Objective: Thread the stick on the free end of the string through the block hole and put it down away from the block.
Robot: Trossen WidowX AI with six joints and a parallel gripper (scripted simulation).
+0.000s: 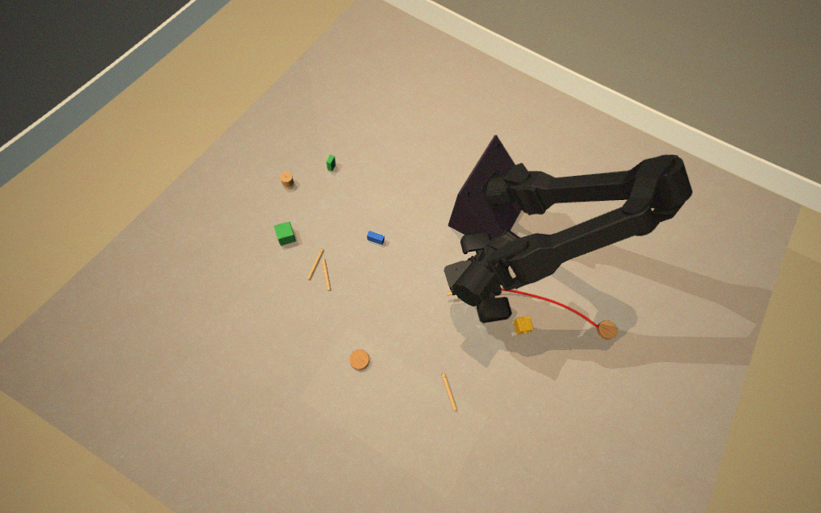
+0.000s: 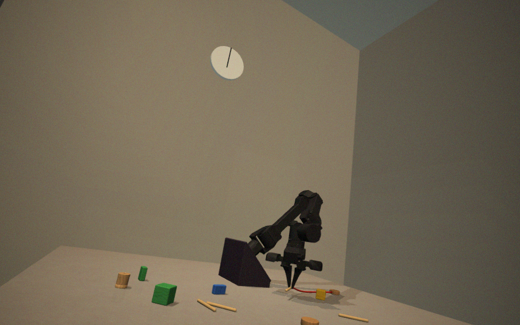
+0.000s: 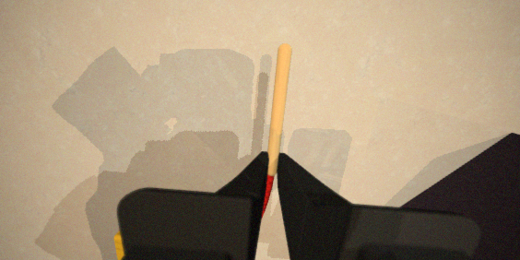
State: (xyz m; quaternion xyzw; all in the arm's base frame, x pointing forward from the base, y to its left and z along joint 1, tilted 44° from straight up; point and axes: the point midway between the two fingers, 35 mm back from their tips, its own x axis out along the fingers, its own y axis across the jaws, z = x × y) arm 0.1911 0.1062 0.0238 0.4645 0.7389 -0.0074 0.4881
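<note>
Now: the yellow wooden block 12 cm to the left of my gripper tip and 1 cm below it. From my gripper tip the other things lie so: green cube: 42 cm to the right, 15 cm ahead, 1 cm below; blue block: 26 cm to the right, 3 cm ahead, 1 cm below; thin stick: 1 cm to the right, 1 cm ahead.
</note>
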